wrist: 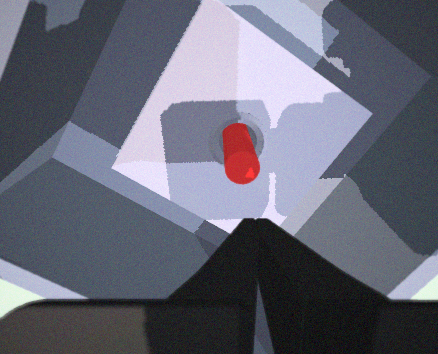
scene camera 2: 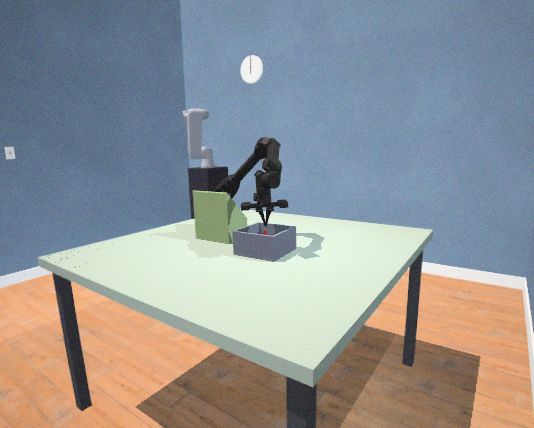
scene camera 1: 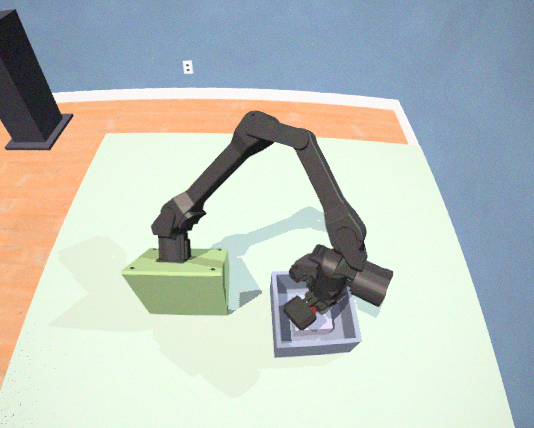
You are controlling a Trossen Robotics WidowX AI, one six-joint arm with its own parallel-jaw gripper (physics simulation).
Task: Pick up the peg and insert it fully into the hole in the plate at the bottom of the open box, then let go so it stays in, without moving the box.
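Frame: origin at the arm's base, x ahead, y right, z down, level; centimetres.
Where they show: gripper, fingertip midpoint: [wrist: 254, 230] [scene camera 2: 265, 226] [scene camera 1: 321, 307]; arm's base at its link origin: [scene camera 2: 218, 204] [scene camera 1: 174, 258].
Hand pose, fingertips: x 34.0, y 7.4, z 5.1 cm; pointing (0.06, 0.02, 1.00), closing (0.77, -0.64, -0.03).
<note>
Each offset is from my fingertips to the top centre of the thing. Level surfaces: height alone.
The red peg {dx -1.1, dy -0.9, dz +2.4 cm} [scene camera 1: 314, 310] [scene camera 2: 265, 232] [wrist: 241, 155] stands in the hole of the pale plate {dx -1.2, dy -1.0, dz +5.1 cm} [scene camera 1: 325, 325] [wrist: 200, 65], its upper part sticking out. In the wrist view its far end sits inside the dark ring of the hole; how deep it goes is hidden. The open grey-blue box {dx -1.2, dy -1.0, dz +1.4 cm} [scene camera 1: 317, 348] [scene camera 2: 260, 246] [wrist: 125, 175] stands on the table around the plate. My gripper [scene camera 2: 266, 225] [wrist: 254, 230] is shut and empty, its fingertips together above the plate and apart from the peg. In scene camera 1 the fingertips are partly hidden by the gripper's own body.
The green base block [scene camera 1: 185, 295] [scene camera 2: 212, 216] under the arm stands beside the box, on the pale green table {dz +11.2 cm} [scene camera 1: 150, 390] [scene camera 2: 225, 295]. The box walls rise around the plate on all sides. A dark pedestal [scene camera 1: 30, 85] [scene camera 2: 207, 179] stands beyond the table.
</note>
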